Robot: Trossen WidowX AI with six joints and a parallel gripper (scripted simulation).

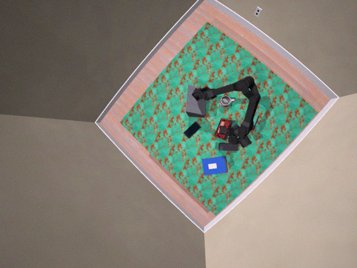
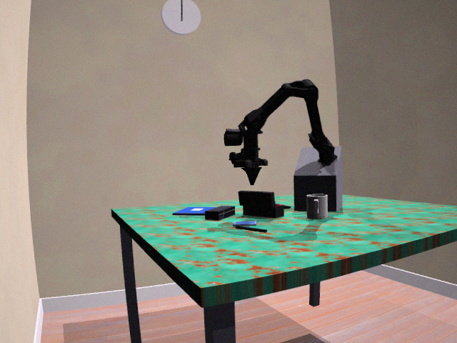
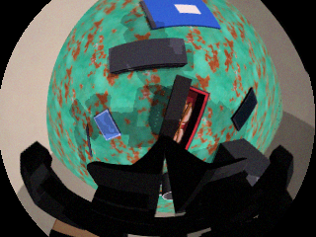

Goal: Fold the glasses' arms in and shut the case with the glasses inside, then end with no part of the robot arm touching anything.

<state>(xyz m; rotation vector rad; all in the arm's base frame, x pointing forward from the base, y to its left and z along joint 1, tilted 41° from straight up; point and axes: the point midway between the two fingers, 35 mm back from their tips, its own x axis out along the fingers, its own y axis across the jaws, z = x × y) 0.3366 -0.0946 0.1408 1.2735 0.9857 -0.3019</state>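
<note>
The glasses case lid is 10 mm behind my hand, 10 mm to the left of it and 90 mm below it. Also, from my hand: black glasses case 30 mm behind, 120 mm below; then black box 100 mm ahead, 90 mm to the right, 140 mm below; then glasses 50 mm behind, 140 mm below.
</note>
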